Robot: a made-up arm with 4 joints.
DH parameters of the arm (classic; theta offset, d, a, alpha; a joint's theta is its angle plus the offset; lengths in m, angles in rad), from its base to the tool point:
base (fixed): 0 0.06 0 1.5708
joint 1: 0 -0.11 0.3 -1.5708
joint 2: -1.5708 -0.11 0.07 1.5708
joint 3: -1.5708 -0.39 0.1 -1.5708
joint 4: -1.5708 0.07 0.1 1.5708
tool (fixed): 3.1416 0.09 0 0
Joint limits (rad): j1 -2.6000..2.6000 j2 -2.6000..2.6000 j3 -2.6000..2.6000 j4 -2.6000..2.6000
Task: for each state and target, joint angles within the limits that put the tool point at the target. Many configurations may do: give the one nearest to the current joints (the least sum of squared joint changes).
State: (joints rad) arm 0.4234 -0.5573 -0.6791 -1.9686
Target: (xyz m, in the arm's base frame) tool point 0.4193 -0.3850 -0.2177
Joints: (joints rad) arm -0.2027 -1.0540 -0.6360 -1.9859
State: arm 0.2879 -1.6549 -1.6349 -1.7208
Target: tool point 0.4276 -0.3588 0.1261
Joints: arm 0.5823 -1.2393 -1.7295 -1.5094
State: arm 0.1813 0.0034 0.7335 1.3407
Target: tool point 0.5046 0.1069 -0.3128
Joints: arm -0.4237 0.6046 0.7020 0.6474
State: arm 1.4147 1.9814 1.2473 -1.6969
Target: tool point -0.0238 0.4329 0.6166
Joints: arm 1.6717 1.0668 1.1453 -0.9607
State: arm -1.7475 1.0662 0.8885 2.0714
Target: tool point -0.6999 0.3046 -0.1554
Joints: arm -2.4957 1.1134 0.6462 1.9719
